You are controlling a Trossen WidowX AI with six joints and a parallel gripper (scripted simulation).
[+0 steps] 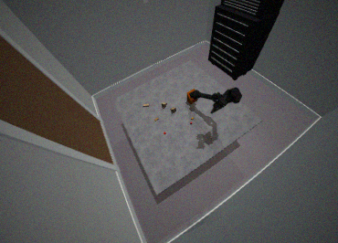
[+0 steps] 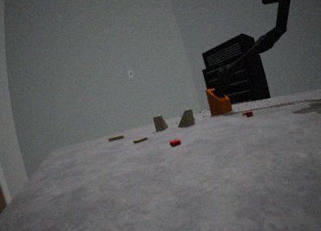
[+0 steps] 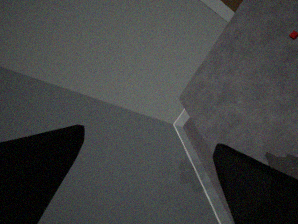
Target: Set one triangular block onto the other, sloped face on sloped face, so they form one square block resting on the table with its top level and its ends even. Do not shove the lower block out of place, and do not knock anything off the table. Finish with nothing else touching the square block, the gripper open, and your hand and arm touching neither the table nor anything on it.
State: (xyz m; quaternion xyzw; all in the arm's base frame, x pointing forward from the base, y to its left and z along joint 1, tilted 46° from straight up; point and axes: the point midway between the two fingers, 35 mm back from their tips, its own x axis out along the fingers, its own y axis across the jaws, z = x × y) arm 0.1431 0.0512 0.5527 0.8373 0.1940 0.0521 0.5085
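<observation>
The triangular block is 57 cm to the right of my gripper tip, 43 cm below it and 16 cm ahead of it. The rest, counted from my gripper tip: small red brick (44 cm below, 33 cm ahead, 25 cm to the right); thin orange-tan piece (46 cm to the right, 44 cm below, 33 cm ahead).
</observation>
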